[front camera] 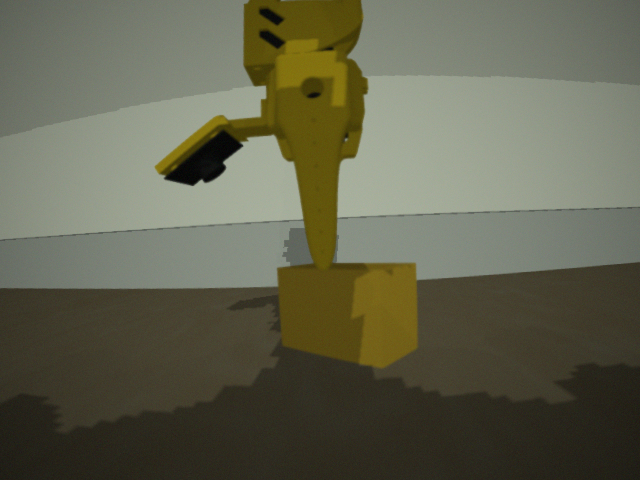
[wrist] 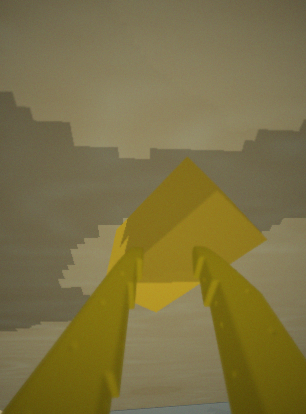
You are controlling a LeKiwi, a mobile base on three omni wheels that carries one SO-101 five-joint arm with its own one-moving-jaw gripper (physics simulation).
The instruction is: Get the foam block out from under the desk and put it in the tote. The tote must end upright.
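Frame: origin at the arm's base, x ahead, y left, z up, level; metres.
Seen in the pictures: end effector, tool point: (front camera: 323,260) (wrist: 143,259).
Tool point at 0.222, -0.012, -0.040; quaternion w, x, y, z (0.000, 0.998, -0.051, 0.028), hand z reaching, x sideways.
A point is followed by its place in that frame, as x, y, z.
The yellow foam block (front camera: 320,310) @[0.227, -0.009, -0.065] (wrist: 185,225) @[0.239, -0.001, -0.044] sits on the brown floor, at centre right in the front view and in the middle of the wrist view, turned with a corner toward the top. My gripper (front camera: 323,266) (wrist: 168,251) @[0.222, -0.012, -0.040] points down at the block. Its two jaws show in the wrist view with a narrow gap between them, partly open and empty. The block's top shows between and past the tips. In the front view the near jaw's tip reaches the block's top edge; whether it touches is unclear. The tote does not show in either view.
The brown floor (front camera: 129,351) @[0.238, 0.103, -0.090] (wrist: 200,350) @[0.279, -0.257, -0.090] carries a broad jagged shadow around the block. A grey-blue band (front camera: 129,258) @[0.560, 0.262, -0.044] and a pale surface (front camera: 465,155) @[0.520, -0.240, 0.082] stand behind the block. The wrist camera housing (front camera: 201,155) @[0.220, 0.047, 0.015] sticks out on the left of the arm.
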